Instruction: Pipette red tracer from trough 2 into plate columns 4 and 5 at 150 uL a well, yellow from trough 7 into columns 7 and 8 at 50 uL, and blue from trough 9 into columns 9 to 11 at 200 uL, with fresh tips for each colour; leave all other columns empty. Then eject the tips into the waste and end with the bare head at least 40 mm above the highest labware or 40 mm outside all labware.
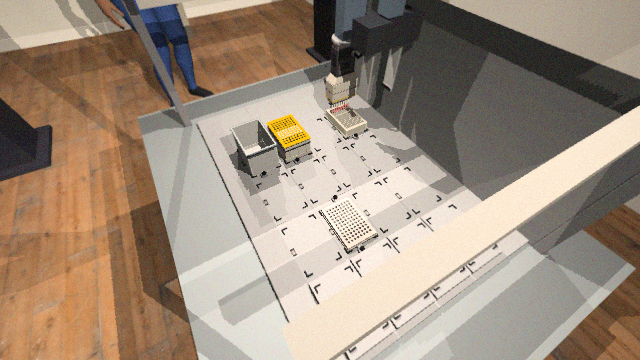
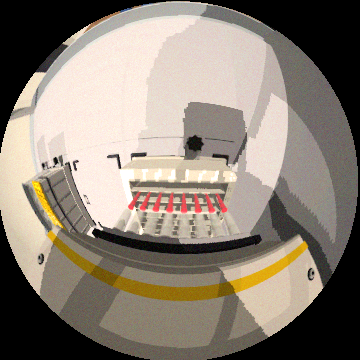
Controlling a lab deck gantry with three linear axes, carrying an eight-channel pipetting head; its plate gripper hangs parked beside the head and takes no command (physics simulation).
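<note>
The pipetting head [image 1: 339, 89] [image 2: 180, 315] is over the back end of the trough block [image 1: 358, 129] [image 2: 200, 164]. Its row of clear tips [image 1: 340, 107] [image 2: 170, 204] carries red liquid in the lower ends. The tips hang upright at the block; their exact depth there is unclear. My plate gripper [image 1: 375, 90] hangs parked beside the head, fingers apart and nothing between them. The white well plate [image 1: 364, 240] lies nearer the front; its well contents are too small to tell. The yellow tip rack [image 1: 289, 132] [image 2: 46, 202] holds pale tips in its middle rows. The waste bin [image 1: 262, 164] stands left of it.
A light beam [image 1: 425, 240] crosses the front of the deck. A dark grey side panel [image 1: 480, 105] stands on the right. A slanted post [image 1: 160, 60] rises at the back left, with a person in blue [image 1: 172, 45] behind it.
</note>
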